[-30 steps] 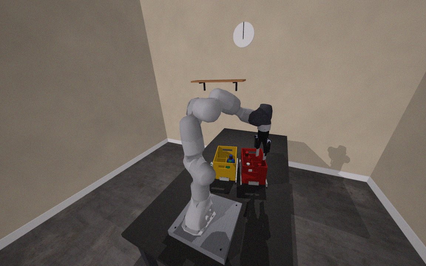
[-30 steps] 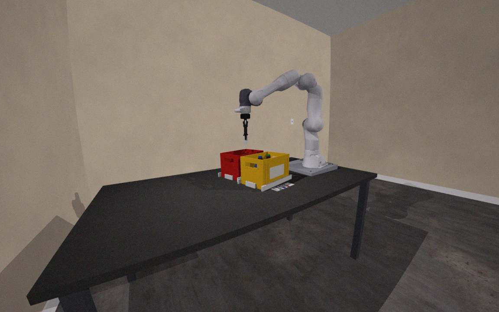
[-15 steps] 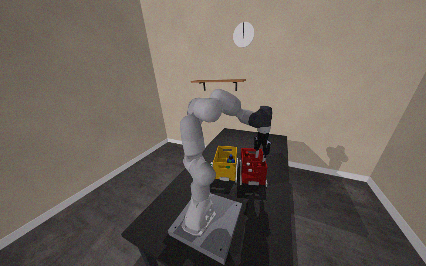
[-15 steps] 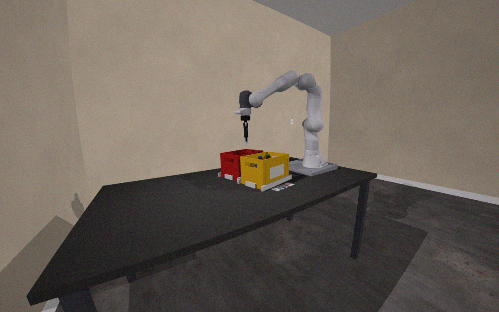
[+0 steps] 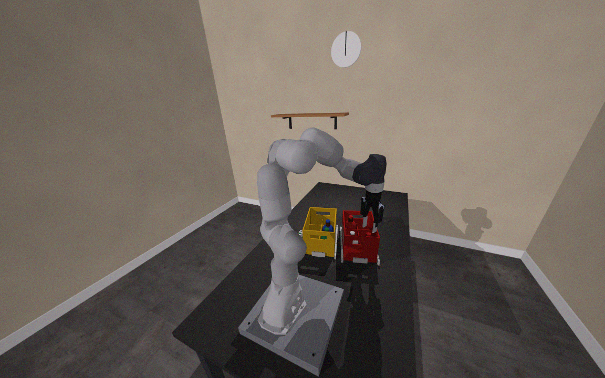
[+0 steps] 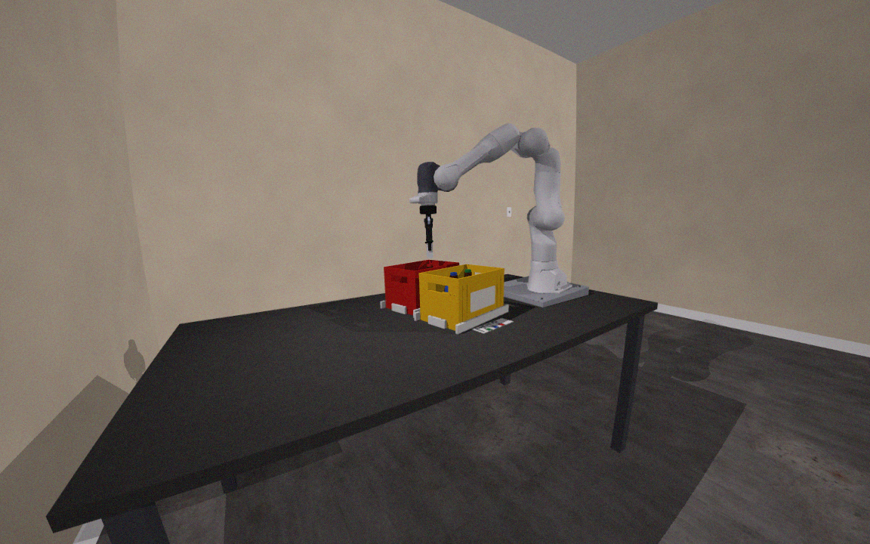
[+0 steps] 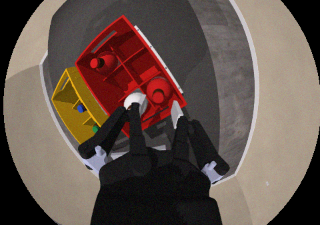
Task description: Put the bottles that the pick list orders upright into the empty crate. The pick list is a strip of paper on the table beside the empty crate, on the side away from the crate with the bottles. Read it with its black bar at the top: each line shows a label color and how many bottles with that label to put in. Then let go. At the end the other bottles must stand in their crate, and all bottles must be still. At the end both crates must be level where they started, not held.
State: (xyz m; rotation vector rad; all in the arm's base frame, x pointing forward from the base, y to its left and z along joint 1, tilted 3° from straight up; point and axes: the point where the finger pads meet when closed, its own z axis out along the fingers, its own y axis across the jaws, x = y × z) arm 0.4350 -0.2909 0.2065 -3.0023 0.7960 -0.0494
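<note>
Right now my hand is 20 mm past the white-capped bottle, 90 mm to the right of it and 140 mm above it. The rest, counted from my hand: green-labelled bottle 40 mm behind, 230 mm to the left, 140 mm below; then red crate 80 mm ahead, 70 mm to the left, 140 mm below; then blue-labelled bottle 50 mm ahead, 250 mm to the left, 140 mm below.
</note>
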